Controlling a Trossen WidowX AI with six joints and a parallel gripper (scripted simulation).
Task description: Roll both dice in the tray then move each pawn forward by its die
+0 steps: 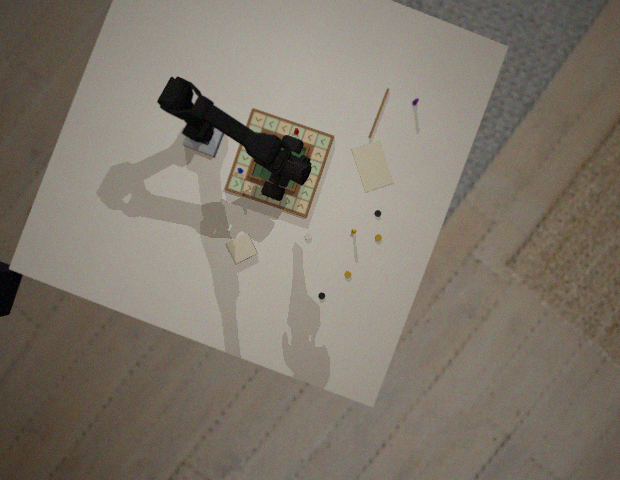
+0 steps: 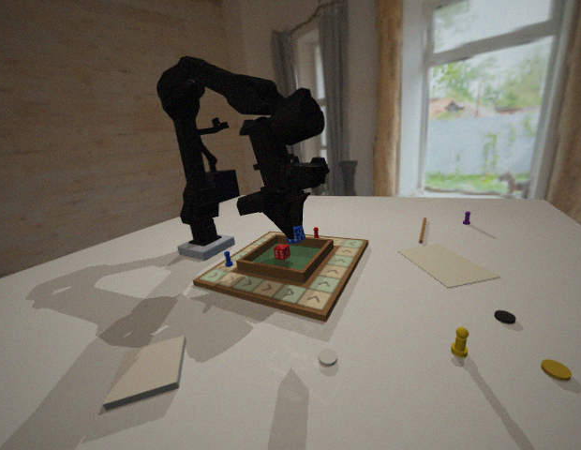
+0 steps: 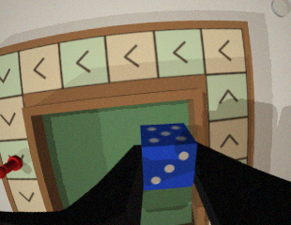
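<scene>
My gripper tip is 150 mm to the right of the red pawn, 60 mm above it and 30 mm past it. The rest, counted from my gripper tip: blue pawn: 160 mm behind, 60 mm below, 30 mm to the right; then white disc: 160 mm to the right, 120 mm ahead, 80 mm below; then green tray: 80 mm below, 50 mm behind, 40 mm to the left.
</scene>
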